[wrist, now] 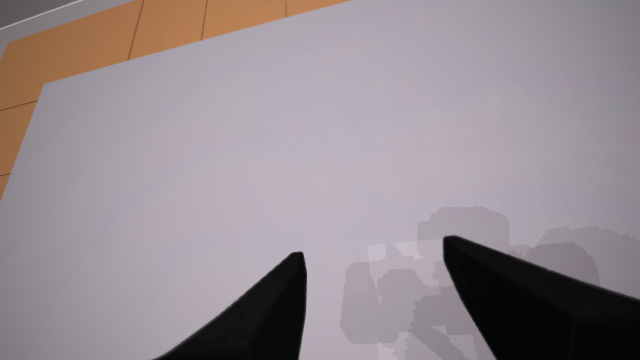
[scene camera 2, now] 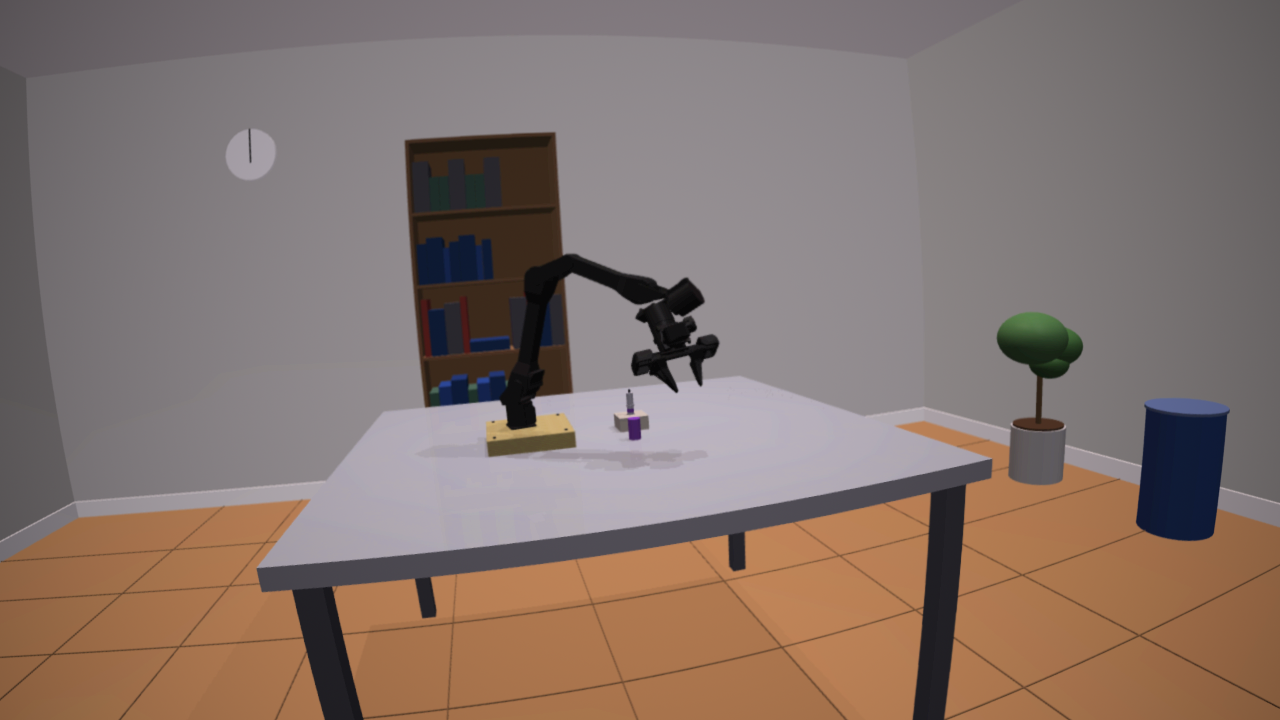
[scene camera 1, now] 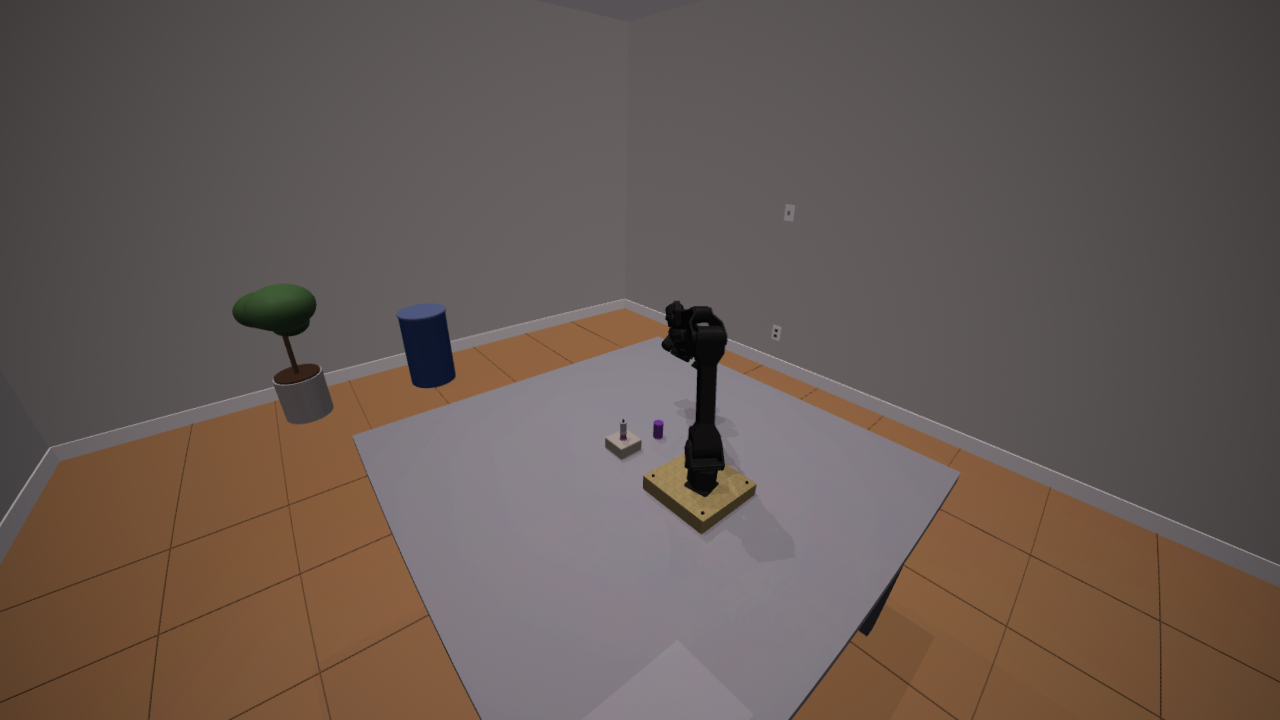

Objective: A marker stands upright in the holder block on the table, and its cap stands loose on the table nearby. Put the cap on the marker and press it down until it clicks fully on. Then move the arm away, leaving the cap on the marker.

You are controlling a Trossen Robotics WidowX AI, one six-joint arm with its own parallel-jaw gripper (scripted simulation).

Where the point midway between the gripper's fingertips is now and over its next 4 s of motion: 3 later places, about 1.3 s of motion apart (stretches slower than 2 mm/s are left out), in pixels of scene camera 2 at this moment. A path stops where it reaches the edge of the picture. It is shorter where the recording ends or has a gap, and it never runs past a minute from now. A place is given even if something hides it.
My gripper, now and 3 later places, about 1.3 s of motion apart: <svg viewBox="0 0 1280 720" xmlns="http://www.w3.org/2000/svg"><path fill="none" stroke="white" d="M689 388L633 412L634 433L633 402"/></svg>
